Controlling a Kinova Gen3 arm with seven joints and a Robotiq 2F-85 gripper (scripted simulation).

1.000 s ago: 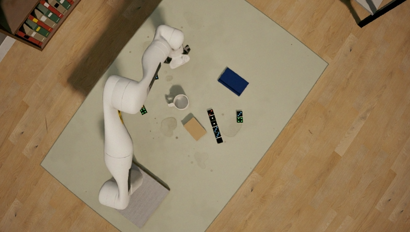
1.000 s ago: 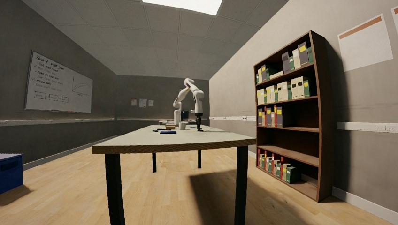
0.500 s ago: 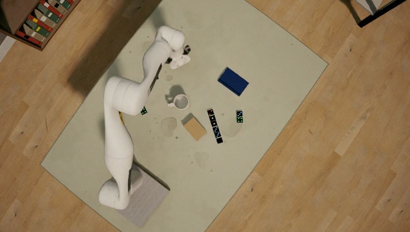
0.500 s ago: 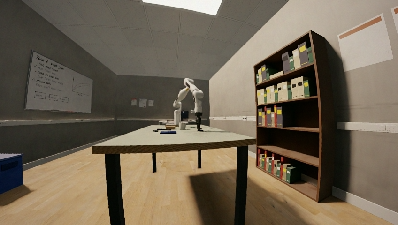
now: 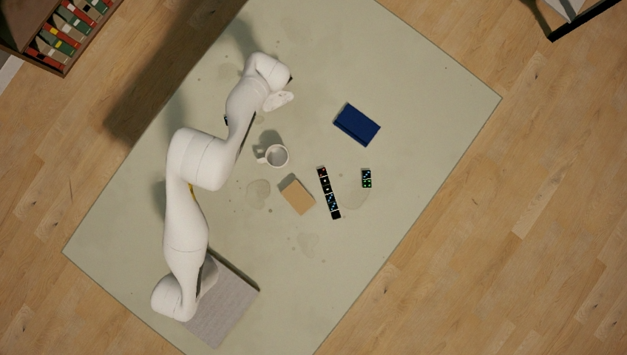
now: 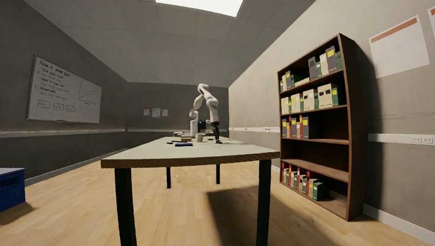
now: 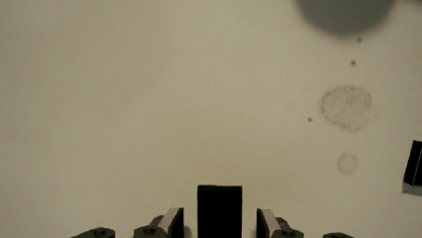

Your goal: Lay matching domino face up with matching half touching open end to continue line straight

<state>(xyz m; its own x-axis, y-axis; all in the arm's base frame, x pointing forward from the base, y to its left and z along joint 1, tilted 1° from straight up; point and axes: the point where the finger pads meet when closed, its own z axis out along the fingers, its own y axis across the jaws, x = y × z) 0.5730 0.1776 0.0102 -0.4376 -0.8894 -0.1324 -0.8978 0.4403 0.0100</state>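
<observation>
Now: hand 40 mm above the domino, 10 mm to the right of it and 10 mm short of it. Round my hand: white mug: 150 mm behind, 140 mm to the right, 10 mm below; then tan block: 270 mm to the right, 210 mm behind, 30 mm below.
</observation>
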